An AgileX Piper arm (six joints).
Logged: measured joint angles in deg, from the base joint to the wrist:
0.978, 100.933, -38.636, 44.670, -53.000, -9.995
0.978, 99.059, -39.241, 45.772, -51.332, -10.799
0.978, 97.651, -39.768, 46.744, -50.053, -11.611
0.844, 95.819, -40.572, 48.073, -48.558, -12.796
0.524, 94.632, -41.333, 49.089, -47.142, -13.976
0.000, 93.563, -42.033, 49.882, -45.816, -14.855
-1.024, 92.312, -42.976, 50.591, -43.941, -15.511
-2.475, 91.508, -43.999, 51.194, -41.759, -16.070
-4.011, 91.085, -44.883, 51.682, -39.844, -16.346
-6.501, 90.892, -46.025, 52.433, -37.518, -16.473
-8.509, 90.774, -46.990, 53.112, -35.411, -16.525
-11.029, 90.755, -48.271, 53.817, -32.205, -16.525
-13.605, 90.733, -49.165, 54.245, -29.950, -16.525
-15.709, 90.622, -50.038, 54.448, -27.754, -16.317
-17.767, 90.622, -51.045, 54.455, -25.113, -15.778
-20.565, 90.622, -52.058, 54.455, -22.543, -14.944
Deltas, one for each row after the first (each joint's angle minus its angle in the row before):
0.000, -1.874, -0.605, 1.102, 1.668, -0.804
0.000, -1.408, -0.527, 0.972, 1.279, -0.812
-0.134, -1.832, -0.804, 1.329, 1.495, -1.185
-0.320, -1.187, -0.761, 1.016, 1.416, -1.180
-0.524, -1.069, -0.700, 0.793, 1.326, -0.879
-1.024, -1.251, -0.943, 0.709, 1.875, -0.656
-1.451, -0.804, -1.023, 0.603, 2.182, -0.559
-1.536, -0.423, -0.884, 0.488, 1.915, -0.276
-2.490, -0.193, -1.142, 0.751, 2.326, -0.127
-2.008, -0.118, -0.965, 0.679, 2.107, -0.052
-2.520, -0.019, -1.281, 0.705, 3.206, 0.000
-2.576, -0.022, -0.894, 0.428, 2.255, 0.000
-2.104, -0.111, -0.873, 0.203, 2.196, 0.208
-2.058, 0.000, -1.007, 0.007, 2.641, 0.539
-2.798, 0.000, -1.013, 0.000, 2.570, 0.834

